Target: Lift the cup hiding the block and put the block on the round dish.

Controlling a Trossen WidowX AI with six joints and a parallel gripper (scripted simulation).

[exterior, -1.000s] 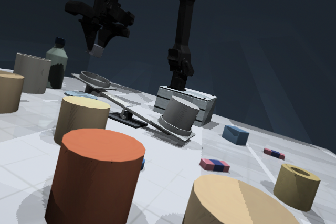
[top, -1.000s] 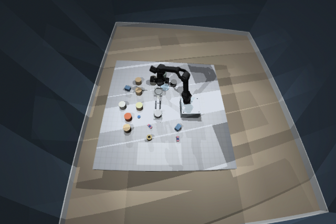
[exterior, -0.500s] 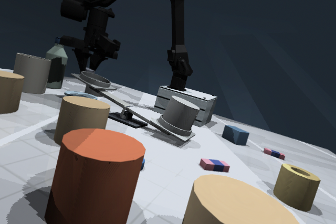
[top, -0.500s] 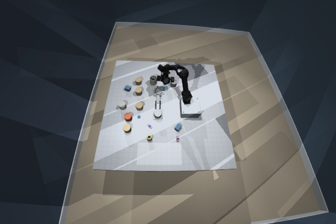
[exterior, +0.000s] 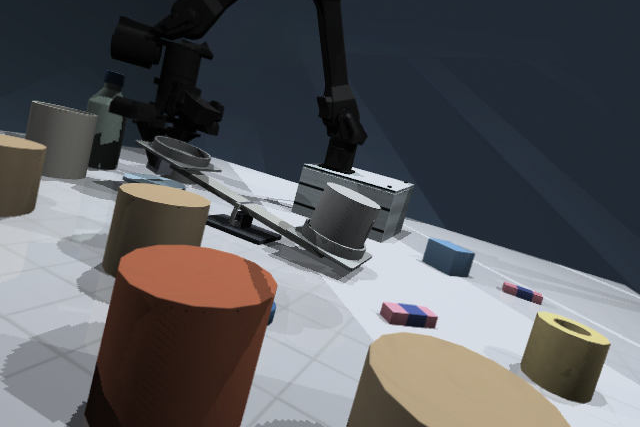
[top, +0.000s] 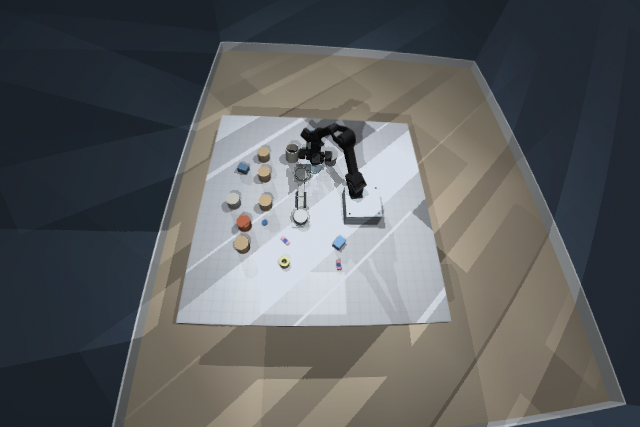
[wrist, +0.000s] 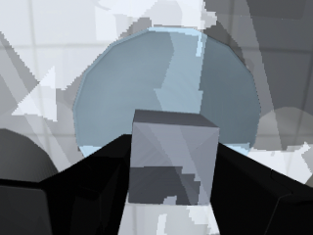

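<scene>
Now: gripper tip 30 mm above the light blue round dish. Also, from my gripper tip: small balance (110 mm ahead, 220 mm to the left, 10 mm below); dark grey block (10 mm above); bottle (10 mm ahead, 130 mm to the right, 80 mm above).
</scene>
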